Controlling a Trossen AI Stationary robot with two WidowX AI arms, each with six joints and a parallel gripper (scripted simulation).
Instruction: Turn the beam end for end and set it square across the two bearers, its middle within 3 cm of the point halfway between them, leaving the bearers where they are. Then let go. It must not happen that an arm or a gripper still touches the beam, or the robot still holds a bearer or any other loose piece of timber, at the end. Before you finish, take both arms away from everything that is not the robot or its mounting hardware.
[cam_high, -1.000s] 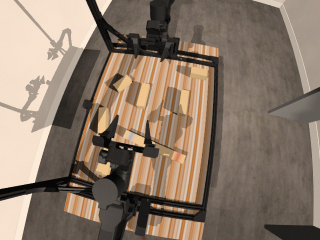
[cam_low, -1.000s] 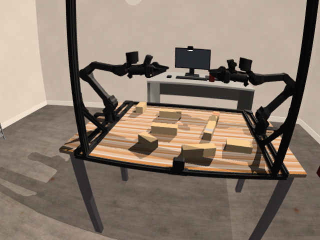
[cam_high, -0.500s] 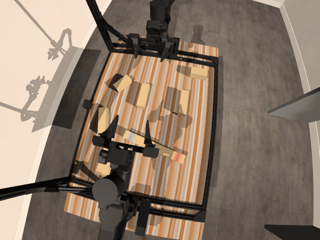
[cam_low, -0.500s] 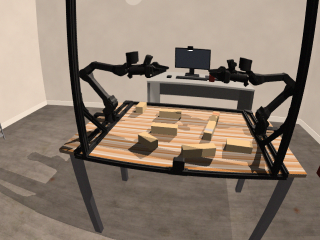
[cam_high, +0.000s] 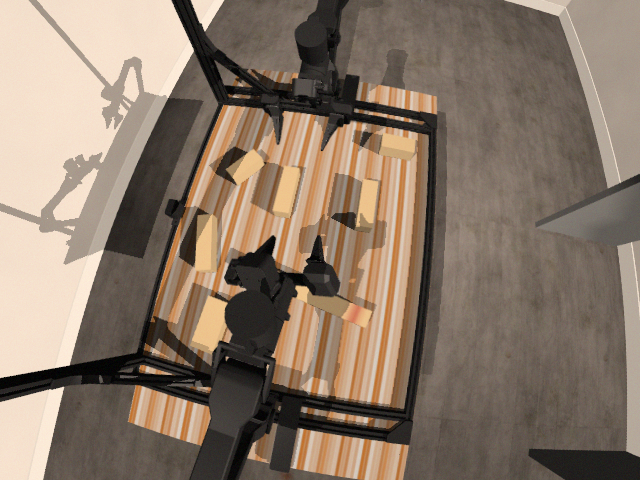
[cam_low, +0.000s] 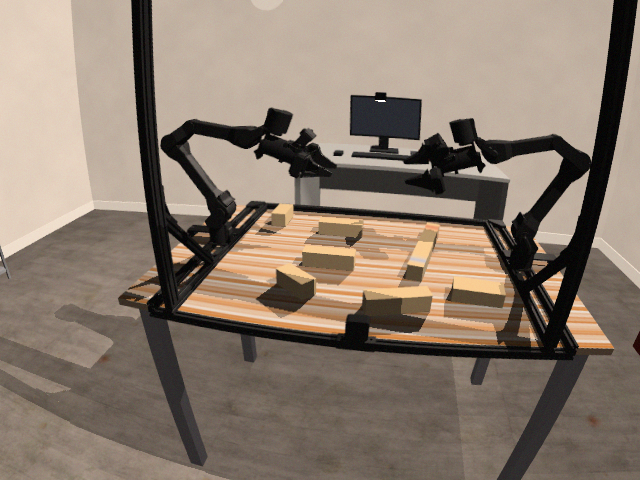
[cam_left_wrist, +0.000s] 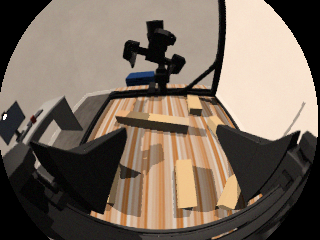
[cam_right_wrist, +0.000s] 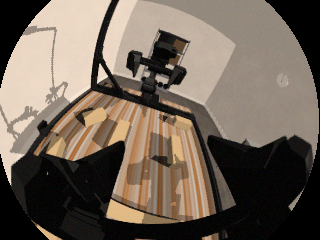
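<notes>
Now: the beam 3 cm ahead of my right hand, 5 cm to the right of it and 25 cm below it.
</notes>
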